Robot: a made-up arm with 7 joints. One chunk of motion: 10 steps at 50 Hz.
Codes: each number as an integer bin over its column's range. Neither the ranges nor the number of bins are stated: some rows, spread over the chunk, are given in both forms.
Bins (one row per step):
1: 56 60 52 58 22 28
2: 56 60 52 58 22 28
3: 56 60 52 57 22 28
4: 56 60 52 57 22 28
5: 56 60 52 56 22 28
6: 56 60 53 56 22 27
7: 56 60 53 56 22 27
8: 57 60 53 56 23 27
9: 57 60 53 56 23 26
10: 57 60 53 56 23 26
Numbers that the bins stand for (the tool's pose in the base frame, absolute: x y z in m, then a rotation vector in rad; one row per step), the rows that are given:
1: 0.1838 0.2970 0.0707 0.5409 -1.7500 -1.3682
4: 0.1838 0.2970 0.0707 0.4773 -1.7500 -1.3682
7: 0.1838 0.2970 0.0990 0.4136 -1.7500 -1.4318
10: 0.2121 0.2970 0.0990 0.4136 -1.6864 -1.4955
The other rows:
2: 0.1838 0.2970 0.0707 0.5409 -1.7500 -1.3682
3: 0.1838 0.2970 0.0707 0.4773 -1.7500 -1.3682
5: 0.1838 0.2970 0.0707 0.4136 -1.7500 -1.3682
6: 0.1838 0.2970 0.0990 0.4136 -1.7500 -1.4318
8: 0.2121 0.2970 0.0990 0.4136 -1.6864 -1.4318
9: 0.2121 0.2970 0.0990 0.4136 -1.6864 -1.4955

